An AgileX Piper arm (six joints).
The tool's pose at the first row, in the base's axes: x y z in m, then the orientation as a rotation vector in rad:
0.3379 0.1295 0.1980 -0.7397 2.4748 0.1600
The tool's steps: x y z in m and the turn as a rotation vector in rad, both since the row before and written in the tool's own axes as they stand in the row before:
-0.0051 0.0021 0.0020 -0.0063 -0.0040 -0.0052
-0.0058 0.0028 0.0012 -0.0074 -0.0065 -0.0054
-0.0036 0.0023 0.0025 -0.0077 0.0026 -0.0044
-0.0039 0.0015 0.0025 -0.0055 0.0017 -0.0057
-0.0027 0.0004 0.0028 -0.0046 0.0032 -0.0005
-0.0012 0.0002 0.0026 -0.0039 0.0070 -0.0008
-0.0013 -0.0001 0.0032 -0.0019 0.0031 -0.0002
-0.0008 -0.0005 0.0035 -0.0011 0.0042 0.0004
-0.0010 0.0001 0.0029 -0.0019 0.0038 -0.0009
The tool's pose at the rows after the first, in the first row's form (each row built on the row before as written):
0.3413 0.1342 0.1990 -0.7477 2.4695 0.1673
0.3444 0.1396 0.2010 -0.7557 2.4618 0.1767
0.3468 0.1439 0.2008 -0.7650 2.4631 0.1838
0.3498 0.1477 0.2008 -0.7747 2.4627 0.1879
0.3527 0.1501 0.1999 -0.7781 2.4659 0.1923
0.3546 0.1516 0.1983 -0.7827 2.4725 0.1945
0.3570 0.1531 0.1963 -0.7846 2.4755 0.1957
0.3594 0.1541 0.1938 -0.7858 2.4797 0.1958
0.3613 0.1555 0.1919 -0.7888 2.4830 0.1965

